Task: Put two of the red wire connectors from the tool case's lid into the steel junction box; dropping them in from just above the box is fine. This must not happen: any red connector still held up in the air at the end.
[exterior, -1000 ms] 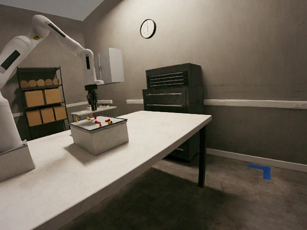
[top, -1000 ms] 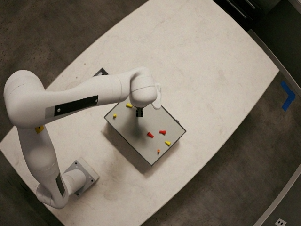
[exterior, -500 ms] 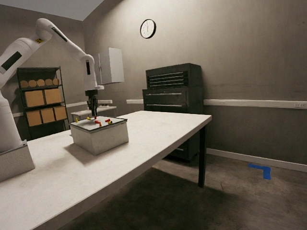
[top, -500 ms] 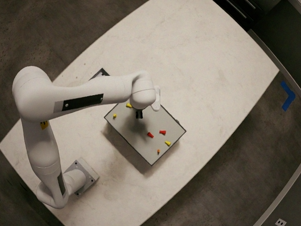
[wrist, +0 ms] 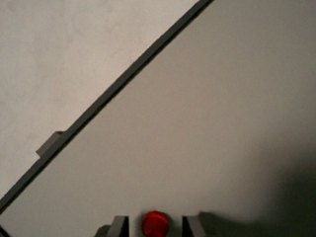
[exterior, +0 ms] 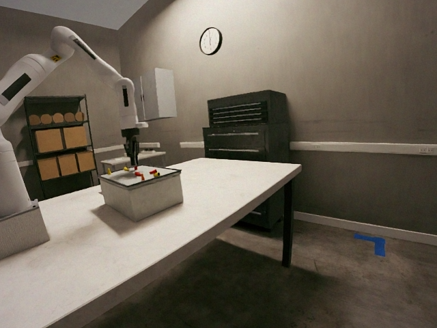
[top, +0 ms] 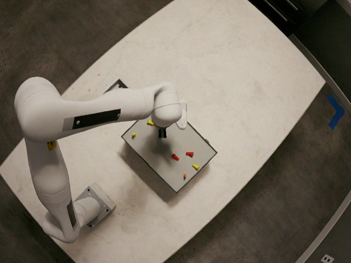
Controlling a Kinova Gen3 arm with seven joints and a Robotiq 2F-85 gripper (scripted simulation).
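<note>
My gripper is now 20 mm past the tool case, 80 mm to the left of it and 70 mm above it.
</note>
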